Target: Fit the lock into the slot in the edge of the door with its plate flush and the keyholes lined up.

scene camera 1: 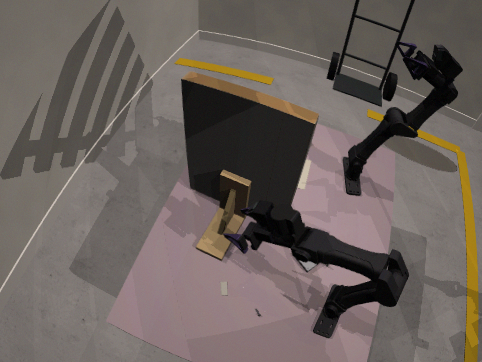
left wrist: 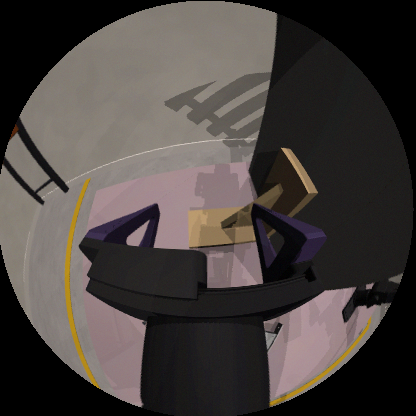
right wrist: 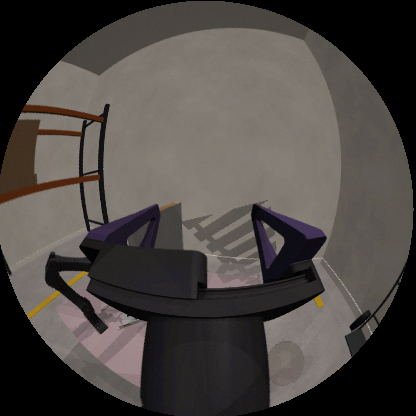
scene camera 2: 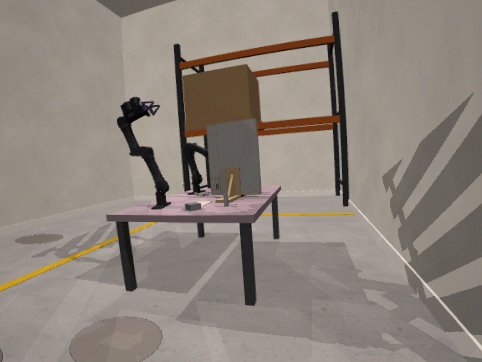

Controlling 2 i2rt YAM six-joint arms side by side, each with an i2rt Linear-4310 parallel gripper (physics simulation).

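Seen in the pictures: left gripper, fingertip midpoint: (scene camera 1: pixel 232 223) (left wrist: pixel 204 208); right gripper, fingertip midpoint: (scene camera 1: pixel 399 49) (right wrist: pixel 205 208) (scene camera 2: pixel 156 103); left arm's base, origin of the base link: (scene camera 1: pixel 331 311) (right wrist: pixel 94 320) (scene camera 2: pixel 196 192); right arm's base, origin of the base link: (scene camera 1: pixel 351 176) (left wrist: pixel 354 298) (scene camera 2: pixel 161 206).
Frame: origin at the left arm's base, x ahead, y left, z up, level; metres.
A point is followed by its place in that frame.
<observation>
The door (scene camera 1: pixel 240 135) @[x 0.490, y -0.216, z 0.401 m] (scene camera 2: pixel 237 150) @[x 0.536, y -0.259, z 0.334 m] (left wrist: pixel 345 175) @[x 0.425, y -0.217, z 0.273 m] (right wrist: pixel 173 227) @[x 0.586, y -0.258, z 0.418 m] stands upright. Small dark openings show low on its edge in scene camera 2. A wooden support (scene camera 1: pixel 210 244) @[x 0.495, y -0.041, z 0.018 m] (scene camera 2: pixel 234 179) @[x 0.506, y -0.279, z 0.131 m] (left wrist: pixel 202 232) @[x 0.469, y -0.045, z 0.018 m] stands against its lower face. The silvery lock (scene camera 1: pixel 309 266) @[x 0.147, y -0.121, z 0.017 m] (left wrist: pixel 272 338) @[x 0.167, y -0.197, z 0.021 m] (right wrist: pixel 129 320) @[x 0.154, y -0.181, z 0.020 m] lies on the table, partly hidden by my left arm in scene camera 1. My left gripper (scene camera 1: pixel 236 223) @[x 0.422, y -0.052, z 0.222 m] (left wrist: pixel 204 208) @[x 0.422, y -0.052, z 0.222 m] is open and empty beside the wooden support, away from the lock. My right gripper (scene camera 1: pixel 402 50) @[x 0.137, y -0.594, z 0.666 m] (scene camera 2: pixel 154 107) @[x 0.137, y -0.594, z 0.666 m] (right wrist: pixel 205 208) @[x 0.137, y -0.594, z 0.666 m] is open and empty, raised high, far from the lock.
A pale small piece (scene camera 1: pixel 224 288) @[x 0.377, y 0.080, z 0.002 m] and a small dark piece (scene camera 1: pixel 258 312) @[x 0.235, y 0.109, z 0.006 m] lie on the pink table (scene camera 1: pixel 165 310) @[x 0.510, y 0.255, z 0.000 m] (scene camera 2: pixel 180 218) @[x 0.428, y -0.827, z -0.017 m]. A pale strip (scene camera 1: pixel 304 175) @[x 0.312, y -0.500, z 0.001 m] lies beside the door. A grey block (scene camera 2: pixel 192 206) @[x 0.435, y -0.718, z 0.025 m] lies near the table's front. A hand truck (scene camera 1: pixel 357 90) stands beyond.
</observation>
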